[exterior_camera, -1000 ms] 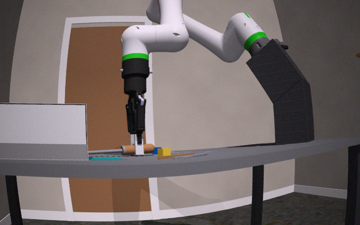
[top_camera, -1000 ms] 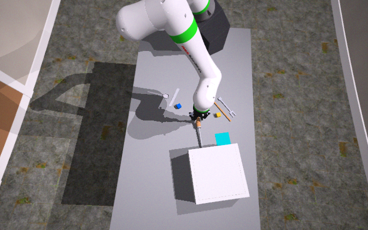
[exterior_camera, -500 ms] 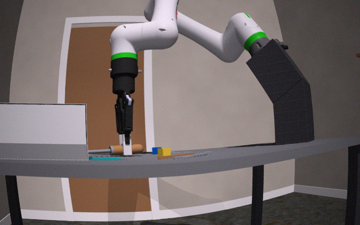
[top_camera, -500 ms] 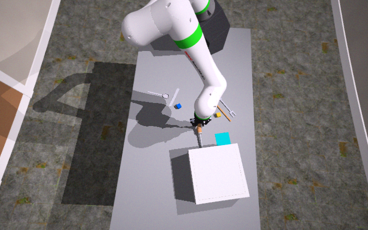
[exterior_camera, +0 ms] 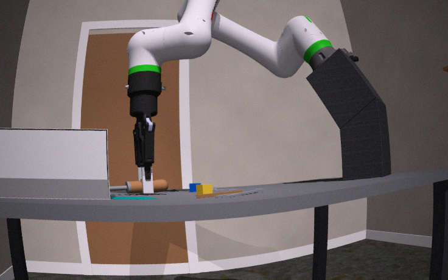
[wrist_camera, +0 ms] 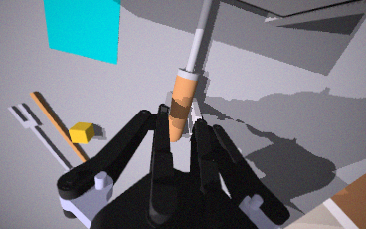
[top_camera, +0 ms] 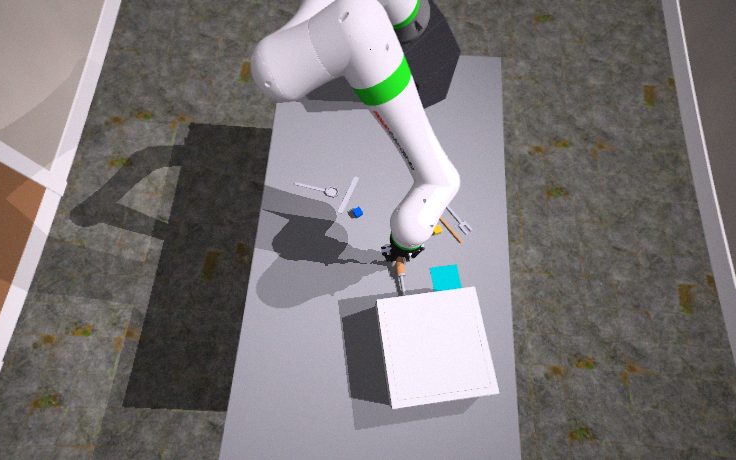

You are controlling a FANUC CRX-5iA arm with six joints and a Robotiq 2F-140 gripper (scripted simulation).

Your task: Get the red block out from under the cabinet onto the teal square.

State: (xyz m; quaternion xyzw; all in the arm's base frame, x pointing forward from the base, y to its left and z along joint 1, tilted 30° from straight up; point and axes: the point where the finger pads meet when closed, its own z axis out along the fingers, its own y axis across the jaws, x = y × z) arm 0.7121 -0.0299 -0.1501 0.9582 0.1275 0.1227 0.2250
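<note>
The yellow block lies 12 cm behind my hand, 13 cm to the left of it and 3 cm below it. From my hand the other things lie so: orange stick 15 cm behind, 16 cm to the left, 3 cm below; long grey hook tool 12 cm ahead, 6 cm to the left, 2 cm below; teal square 5 cm ahead, 16 cm to the left, 4 cm below.
</note>
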